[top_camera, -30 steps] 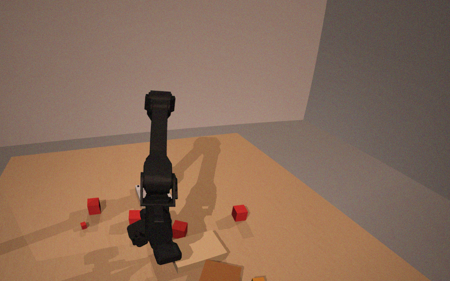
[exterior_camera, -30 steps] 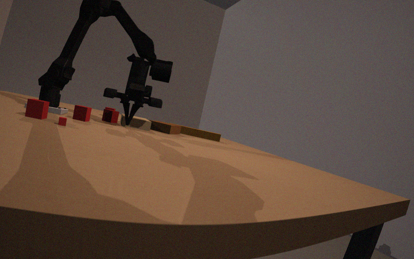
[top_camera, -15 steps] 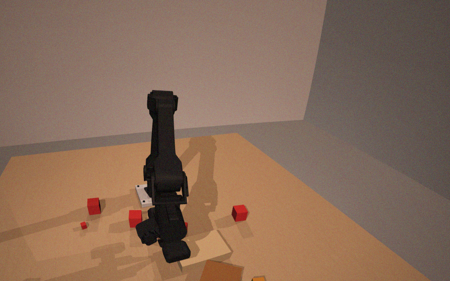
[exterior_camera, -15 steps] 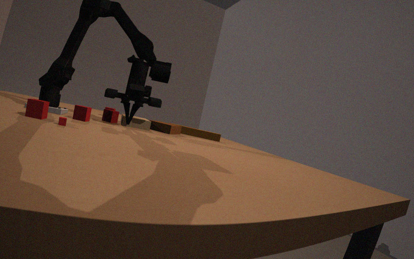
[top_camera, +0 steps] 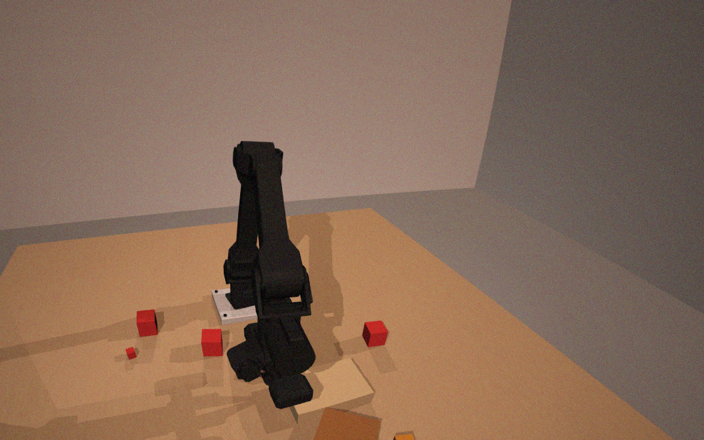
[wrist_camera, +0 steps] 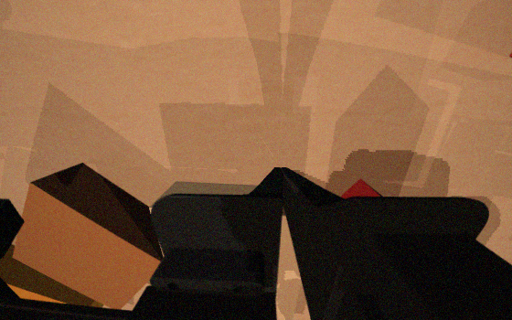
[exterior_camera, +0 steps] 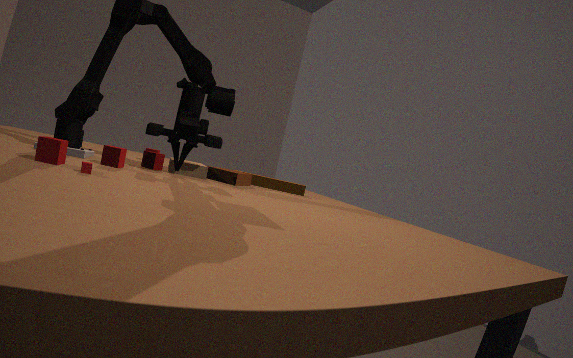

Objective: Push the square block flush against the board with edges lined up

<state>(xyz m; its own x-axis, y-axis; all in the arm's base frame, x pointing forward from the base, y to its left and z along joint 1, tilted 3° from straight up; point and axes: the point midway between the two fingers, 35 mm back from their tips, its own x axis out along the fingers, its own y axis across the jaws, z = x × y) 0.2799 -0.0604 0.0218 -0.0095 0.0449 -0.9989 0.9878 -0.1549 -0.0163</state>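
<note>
Now: the tan block 5 cm ahead of my gripper tip, 8 cm to the left of it and 1 cm above it. Also, from my gripper tip: brown square block 16 cm ahead, 4 cm to the left, 1 cm above; tiny red cube 21 cm behind, 23 cm to the right; orange board 30 cm ahead, 7 cm to the left, 1 cm above.
</note>
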